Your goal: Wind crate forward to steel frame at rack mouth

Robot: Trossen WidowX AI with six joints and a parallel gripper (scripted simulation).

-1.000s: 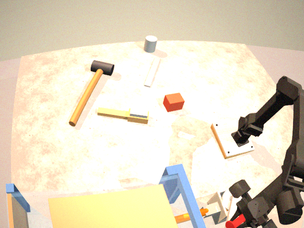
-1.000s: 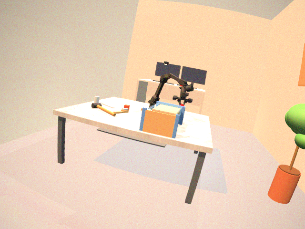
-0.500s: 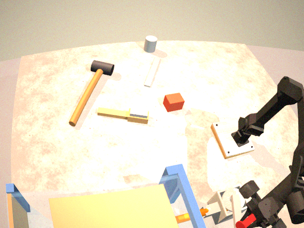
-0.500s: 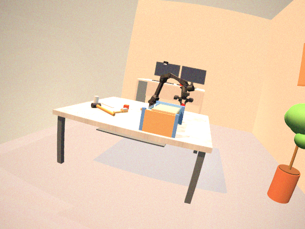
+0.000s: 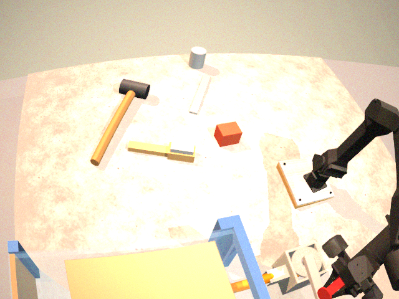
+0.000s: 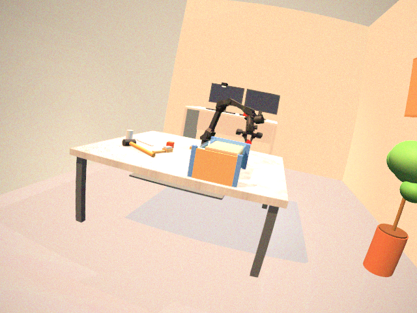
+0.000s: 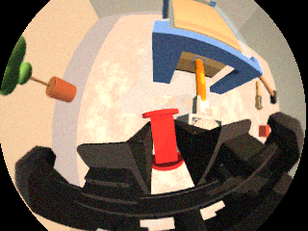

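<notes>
My gripper tip is now 2 cm past the crank handle, 4 cm to the left of it and 3 cm above it. The rest, counted from my gripper tip: yellow hand tool 10 cm ahead, 56 cm to the right, 12 cm below; then hand winch 5 cm behind, 10 cm to the right, 10 cm below; then red knob 2 cm behind.
</notes>
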